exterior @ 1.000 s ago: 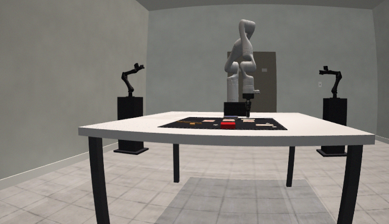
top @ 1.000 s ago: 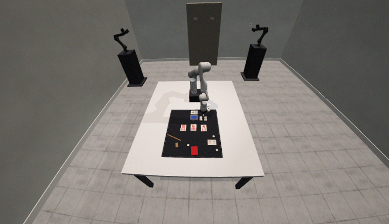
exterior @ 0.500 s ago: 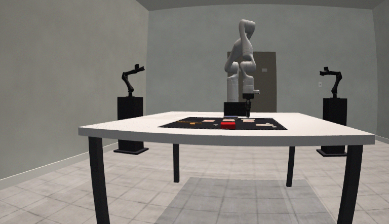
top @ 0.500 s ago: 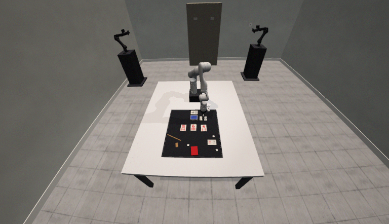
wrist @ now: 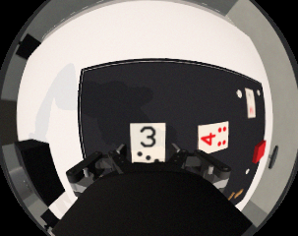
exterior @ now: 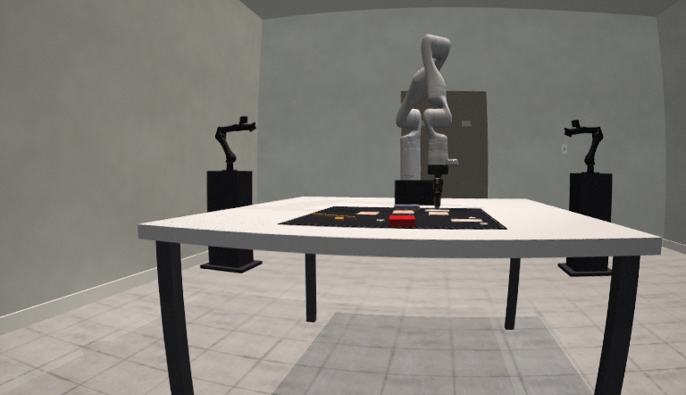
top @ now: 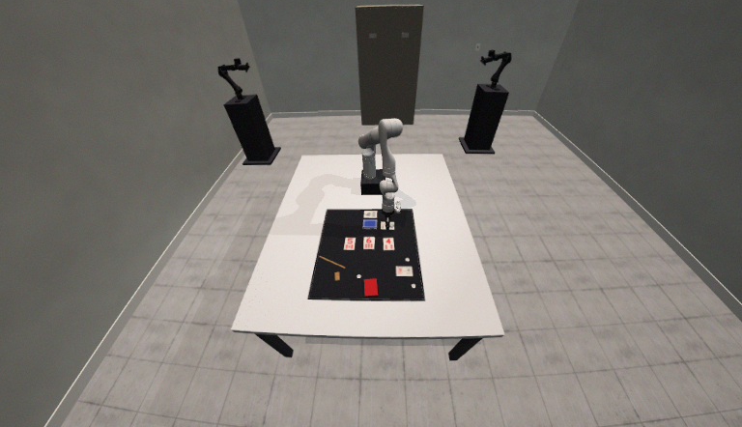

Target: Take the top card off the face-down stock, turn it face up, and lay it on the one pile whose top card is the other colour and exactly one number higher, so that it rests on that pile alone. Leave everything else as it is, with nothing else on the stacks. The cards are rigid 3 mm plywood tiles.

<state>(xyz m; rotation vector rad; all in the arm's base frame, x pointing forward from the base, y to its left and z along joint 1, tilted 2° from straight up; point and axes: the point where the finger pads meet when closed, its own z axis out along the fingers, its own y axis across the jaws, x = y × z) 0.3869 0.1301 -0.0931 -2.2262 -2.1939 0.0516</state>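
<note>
Right now the blue-backed card is 2 cm below my hand. Round my hand: wooden stick 28 cm ahead, 32 cm to the right, 2 cm below; then black mat 17 cm ahead, 12 cm to the right, 4 cm below; then black 6 card 9 cm behind, 11 cm to the right, 2 cm below.
</note>
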